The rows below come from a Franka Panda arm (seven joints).
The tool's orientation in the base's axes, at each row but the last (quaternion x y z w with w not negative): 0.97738, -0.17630, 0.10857, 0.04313; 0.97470, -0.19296, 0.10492, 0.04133; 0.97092, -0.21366, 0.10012, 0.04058; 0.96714, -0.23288, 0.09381, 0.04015; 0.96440, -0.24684, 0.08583, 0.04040
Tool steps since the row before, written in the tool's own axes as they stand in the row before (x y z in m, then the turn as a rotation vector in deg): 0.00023, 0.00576, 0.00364, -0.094, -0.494, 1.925; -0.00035, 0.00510, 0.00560, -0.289, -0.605, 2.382; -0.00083, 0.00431, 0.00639, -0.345, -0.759, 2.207; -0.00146, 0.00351, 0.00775, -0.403, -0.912, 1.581; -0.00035, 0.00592, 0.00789, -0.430, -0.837, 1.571
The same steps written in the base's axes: -0.00111, -0.00590, -0.00322, 0.468, 0.257, -1.917; -0.00122, -0.00525, -0.00533, 0.421, 0.376, -2.409; -0.00143, -0.00434, -0.00626, 0.405, 0.559, -2.256; -0.00162, -0.00341, -0.00776, 0.323, 0.797, -1.660; -0.00201, -0.00596, -0.00760, 0.262, 0.745, -1.652
